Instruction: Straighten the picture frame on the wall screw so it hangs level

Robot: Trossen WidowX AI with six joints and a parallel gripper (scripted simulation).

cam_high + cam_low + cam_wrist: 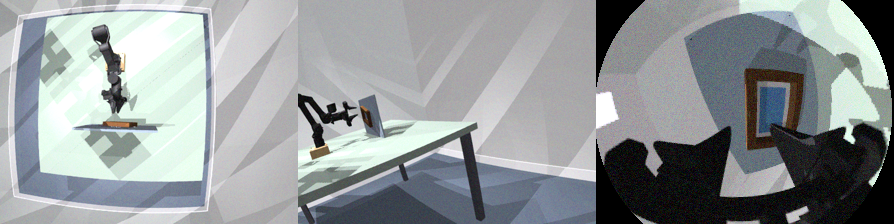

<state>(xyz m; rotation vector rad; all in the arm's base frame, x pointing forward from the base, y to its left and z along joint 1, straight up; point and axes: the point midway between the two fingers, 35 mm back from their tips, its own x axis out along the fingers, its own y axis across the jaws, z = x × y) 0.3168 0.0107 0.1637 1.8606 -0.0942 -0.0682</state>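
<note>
The picture frame lies 7 cm ahead of my gripper tip, 6 cm below it and 1 cm to the left of it. The rest, counted from my gripper tip: wall panel (8 cm ahead, 7 cm below).
</note>
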